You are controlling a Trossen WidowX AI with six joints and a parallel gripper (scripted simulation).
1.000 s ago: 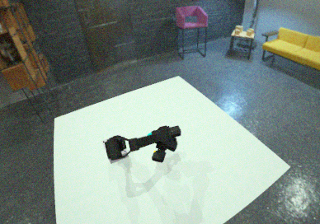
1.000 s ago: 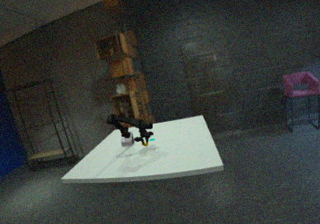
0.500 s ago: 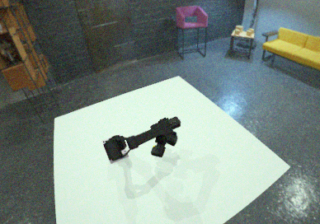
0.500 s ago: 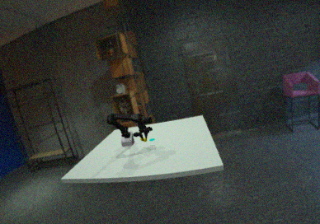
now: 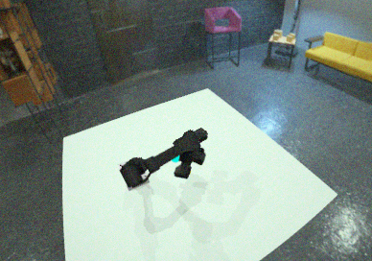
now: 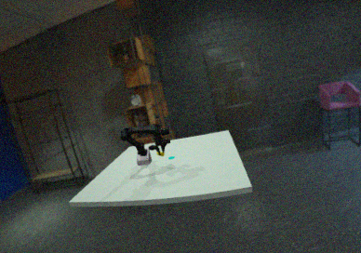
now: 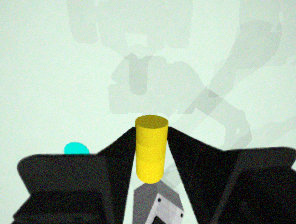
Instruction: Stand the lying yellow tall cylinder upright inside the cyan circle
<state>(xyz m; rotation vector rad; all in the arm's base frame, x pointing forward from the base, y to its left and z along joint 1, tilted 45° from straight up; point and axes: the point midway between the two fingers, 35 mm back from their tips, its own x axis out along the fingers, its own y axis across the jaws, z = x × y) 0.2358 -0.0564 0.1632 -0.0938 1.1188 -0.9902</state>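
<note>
Right now my gripper tip is 20 mm past the yellow tall cylinder and 10 mm to the right of it. Also, from my gripper tip: cyan circle: 210 mm to the left, 120 mm below.
</note>
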